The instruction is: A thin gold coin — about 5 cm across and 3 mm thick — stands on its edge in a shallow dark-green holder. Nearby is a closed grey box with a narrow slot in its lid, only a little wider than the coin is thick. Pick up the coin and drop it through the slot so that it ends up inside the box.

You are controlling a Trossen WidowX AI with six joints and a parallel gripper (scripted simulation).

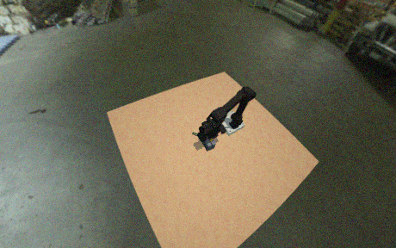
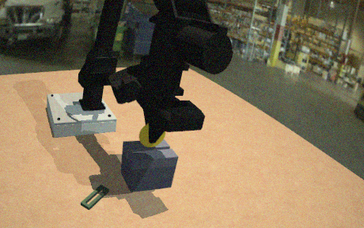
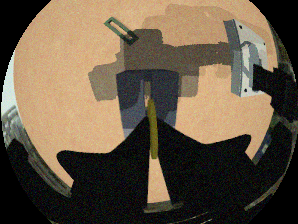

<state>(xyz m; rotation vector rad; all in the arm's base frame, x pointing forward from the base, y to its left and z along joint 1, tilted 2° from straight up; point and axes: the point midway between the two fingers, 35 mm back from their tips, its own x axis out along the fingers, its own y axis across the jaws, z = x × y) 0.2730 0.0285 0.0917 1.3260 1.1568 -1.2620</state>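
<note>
Now: gripper tip 10 mm below the coin.
</note>
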